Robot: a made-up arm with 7 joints. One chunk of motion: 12 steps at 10 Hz.
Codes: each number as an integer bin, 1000 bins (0 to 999) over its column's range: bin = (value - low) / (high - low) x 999, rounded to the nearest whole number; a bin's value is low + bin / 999 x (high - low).
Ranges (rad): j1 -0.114..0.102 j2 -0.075..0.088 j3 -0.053..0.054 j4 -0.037..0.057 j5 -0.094..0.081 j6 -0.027..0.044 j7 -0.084..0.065
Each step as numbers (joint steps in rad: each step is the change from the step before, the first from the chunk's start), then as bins.
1 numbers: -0.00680 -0.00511 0.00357 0.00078 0.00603 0.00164 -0.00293
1 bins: 496 428 528 402 571 403 544
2 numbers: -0.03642 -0.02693 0.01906 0.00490 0.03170 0.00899 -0.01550
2 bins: 359 295 673 445 718 506 459
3 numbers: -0.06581 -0.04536 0.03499 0.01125 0.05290 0.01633 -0.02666
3 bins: 223 182 822 513 839 610 384
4 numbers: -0.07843 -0.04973 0.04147 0.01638 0.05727 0.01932 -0.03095
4 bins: 165 155 882 567 864 652 356
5 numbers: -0.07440 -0.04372 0.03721 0.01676 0.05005 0.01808 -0.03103
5 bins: 183 192 842 571 822 634 355
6 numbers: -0.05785 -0.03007 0.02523 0.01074 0.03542 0.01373 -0.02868
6 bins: 260 275 730 507 739 573 371
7 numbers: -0.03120 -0.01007 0.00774 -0.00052 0.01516 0.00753 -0.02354
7 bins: 383 398 567 388 623 486 405
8 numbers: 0.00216 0.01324 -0.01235 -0.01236 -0.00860 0.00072 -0.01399
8 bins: 537 541 380 262 488 390 469
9 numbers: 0.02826 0.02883 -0.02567 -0.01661 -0.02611 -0.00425 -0.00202
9 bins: 658 636 255 217 388 320 550
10 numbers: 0.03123 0.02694 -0.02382 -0.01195 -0.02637 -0.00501 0.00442
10 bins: 672 625 272 266 386 309 593
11 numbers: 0.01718 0.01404 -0.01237 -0.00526 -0.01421 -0.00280 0.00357
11 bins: 607 546 379 337 455 341 587
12 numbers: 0.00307 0.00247 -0.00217 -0.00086 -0.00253 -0.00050 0.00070
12 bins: 541 475 475 384 522 373 568
